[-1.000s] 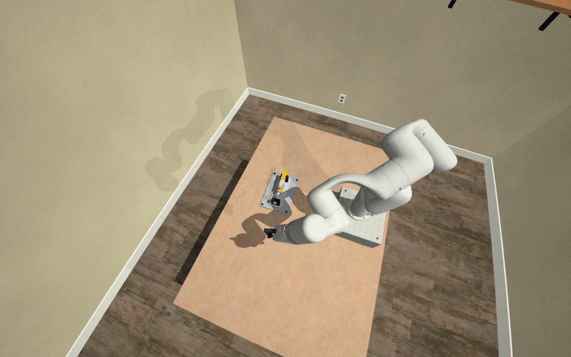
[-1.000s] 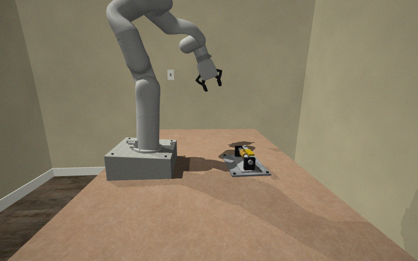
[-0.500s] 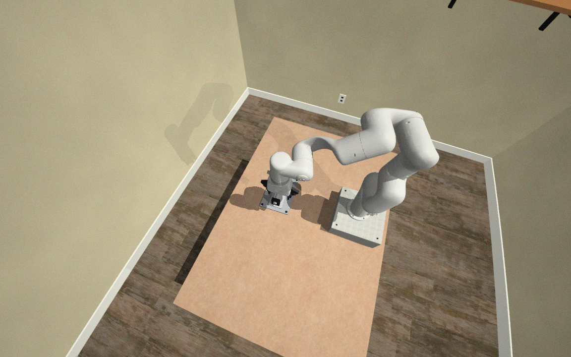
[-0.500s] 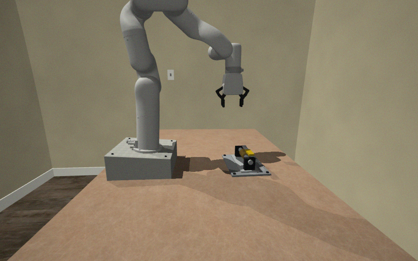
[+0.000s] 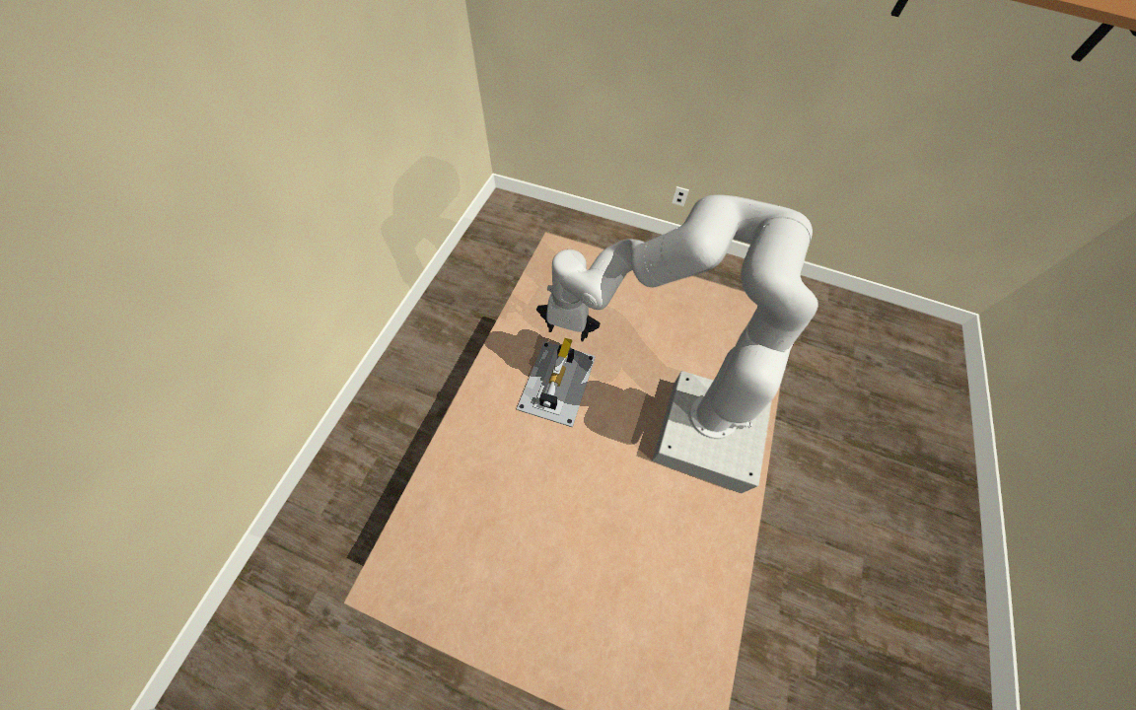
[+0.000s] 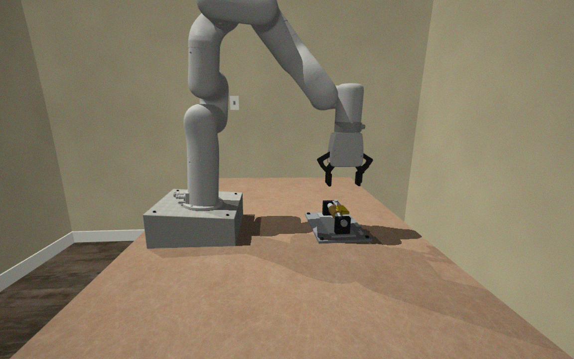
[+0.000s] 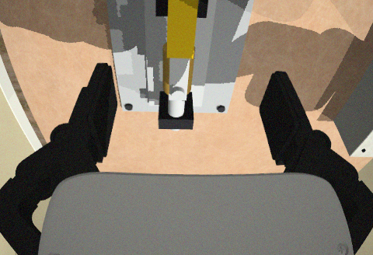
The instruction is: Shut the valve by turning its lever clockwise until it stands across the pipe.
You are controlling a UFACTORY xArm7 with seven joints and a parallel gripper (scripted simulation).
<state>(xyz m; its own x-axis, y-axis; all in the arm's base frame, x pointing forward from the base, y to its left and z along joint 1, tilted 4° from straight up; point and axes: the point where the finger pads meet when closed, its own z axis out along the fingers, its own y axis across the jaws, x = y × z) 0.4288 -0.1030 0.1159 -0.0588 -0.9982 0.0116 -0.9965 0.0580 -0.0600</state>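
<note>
The yellow lever is 10 mm ahead of my hand, 40 mm to the left of it and 90 mm below it. From my hand the other things lie so: grey baseplate 10 mm ahead, 80 mm to the left, 170 mm below.
</note>
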